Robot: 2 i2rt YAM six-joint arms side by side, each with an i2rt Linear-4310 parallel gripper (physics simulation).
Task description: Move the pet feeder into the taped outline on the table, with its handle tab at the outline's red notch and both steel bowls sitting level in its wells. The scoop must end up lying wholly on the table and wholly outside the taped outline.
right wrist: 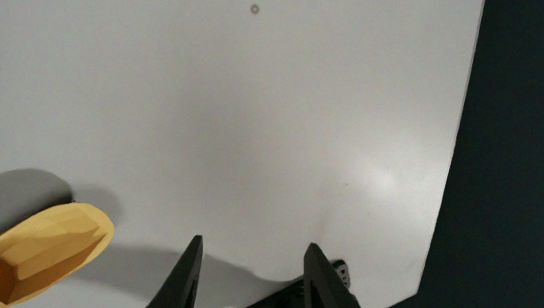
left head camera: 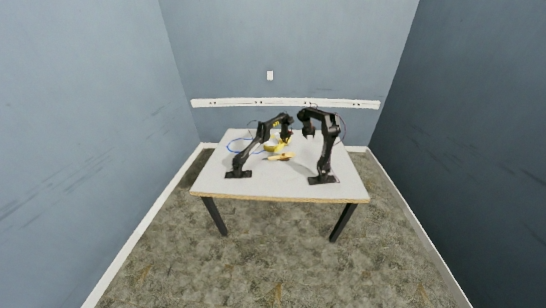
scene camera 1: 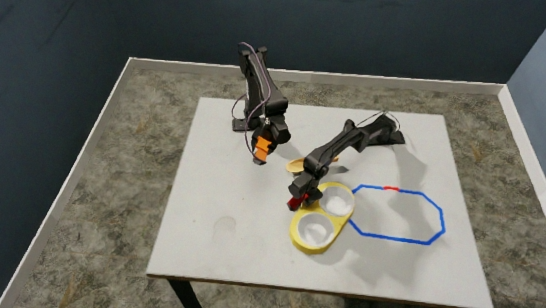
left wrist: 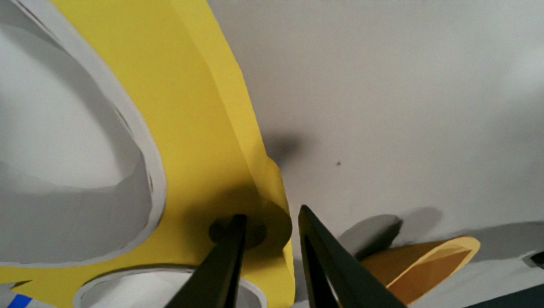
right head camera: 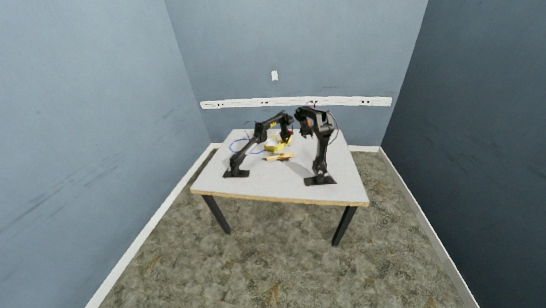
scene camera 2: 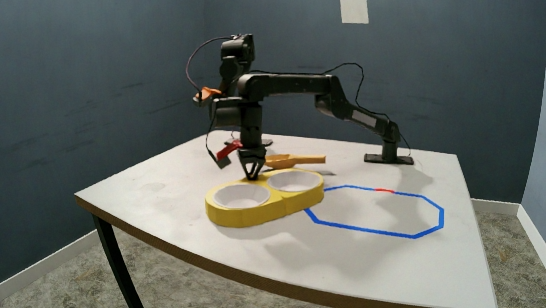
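Pixels of known places: left gripper, between the fingertips: (left head camera: 285, 142) (scene camera 1: 305, 202) (left wrist: 273, 210) (right head camera: 285, 142) (scene camera 2: 250, 180); right gripper, between the fingertips: (right wrist: 256, 246) (left head camera: 310, 139) (right head camera: 309, 138); left arm's base, origin of its link: (left head camera: 238, 174) (scene camera 1: 381, 138) (right head camera: 236, 174) (scene camera 2: 388, 160); right arm's base, origin of its link: (right wrist: 293, 298) (left head camera: 321, 180) (scene camera 1: 253, 124) (right head camera: 318, 181).
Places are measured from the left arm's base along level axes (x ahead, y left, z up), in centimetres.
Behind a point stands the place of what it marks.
Observation:
The yellow pet feeder (scene camera 1: 341, 221) {x 43.7, y -26.2, z 4.6 cm} (scene camera 2: 250, 218) {x 52.4, y -31.9, z 2.1 cm} (left wrist: 200, 150) {x 39.7, y -41.3, z 4.5 cm} stands left of the blue taped outline (scene camera 1: 395, 238) {x 49.2, y -5.8, z 0.1 cm} (scene camera 2: 365, 229) {x 49.1, y -6.2, z 0.1 cm} in both scene views, its right end over the outline's left edge. Both bowls (scene camera 1: 336, 202) {x 33.9, y -26.2, z 1.8 cm} (scene camera 1: 316, 231) {x 46.2, y -35.8, z 1.7 cm} sit in its wells and look level. The red notch (scene camera 1: 391, 188) {x 27.1, y -1.8, z 0.1 cm} (scene camera 2: 385, 190) {x 27.0, y -1.6, z 0.1 cm} is on the outline's far side. My left gripper (scene camera 2: 252, 177) {x 34.5, y -39.1, z 3.4 cm} (left wrist: 273, 210) {x 34.5, y -39.1, z 3.4 cm} is partly open above the handle tab, one finger over its hole, one beyond its edge. My right gripper (right wrist: 256, 246) {x 19.3, y -57.0, z 15.6 cm} is open and empty, high above the table. The orange-yellow scoop (scene camera 1: 296, 166) {x 15.4, y -40.8, z 1.5 cm} (scene camera 2: 300, 159) {x 15.5, y -30.0, z 3.7 cm} (right wrist: 55, 240) {x 15.5, y -39.1, z 1.1 cm} lies behind the feeder, outside the outline.
In scene camera 1, my left arm (scene camera 1: 340, 145) {x 27.6, y -28.2, z 30.9 cm} reaches over part of the scoop from the right, and my right arm (scene camera 1: 260, 92) {x 12.5, y -55.8, z 42.7 cm} stands at the back left. The white table (scene camera 1: 210, 260) {x 55.2, y -75.7, z 0.0 cm} (scene camera 2: 150, 220) {x 59.7, y -57.1, z 0.0 cm} ends in front of the feeder.

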